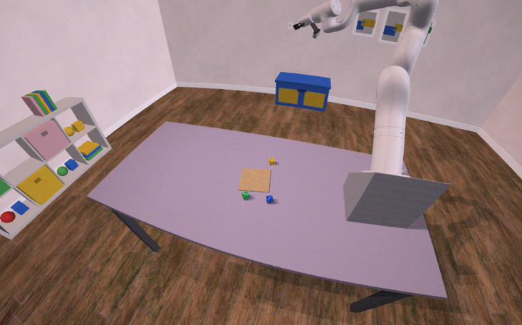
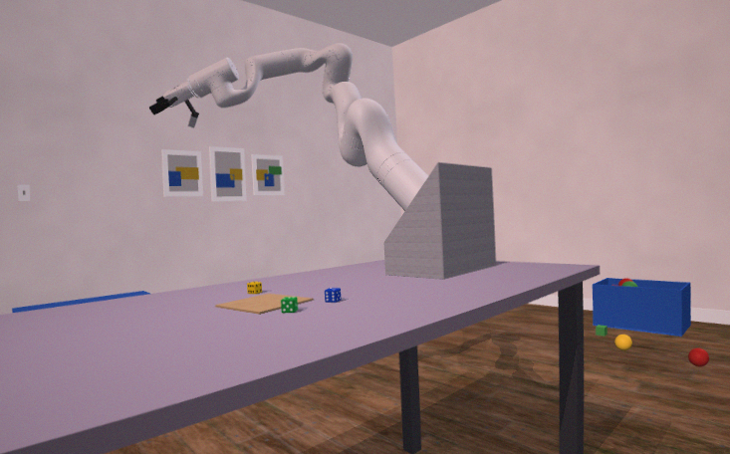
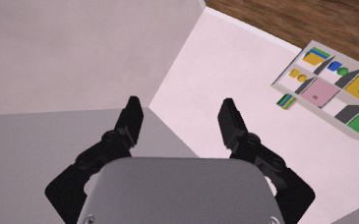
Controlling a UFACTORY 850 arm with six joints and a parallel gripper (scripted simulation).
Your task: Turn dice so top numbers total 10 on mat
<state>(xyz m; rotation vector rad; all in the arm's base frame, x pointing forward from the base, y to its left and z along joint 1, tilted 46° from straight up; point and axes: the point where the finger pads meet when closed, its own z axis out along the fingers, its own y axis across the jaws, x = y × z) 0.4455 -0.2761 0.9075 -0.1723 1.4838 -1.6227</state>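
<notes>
Right now my hand is 30 mm short of the yellow die, 690 mm to the right of it and 590 mm above it. The rest, counted from my hand: blue die 10 mm behind, 920 mm to the left, 590 mm below; then tan mat 80 mm ahead, 820 mm to the left, 600 mm below; then green die 100 mm ahead, 930 mm to the left, 590 mm below.
</notes>
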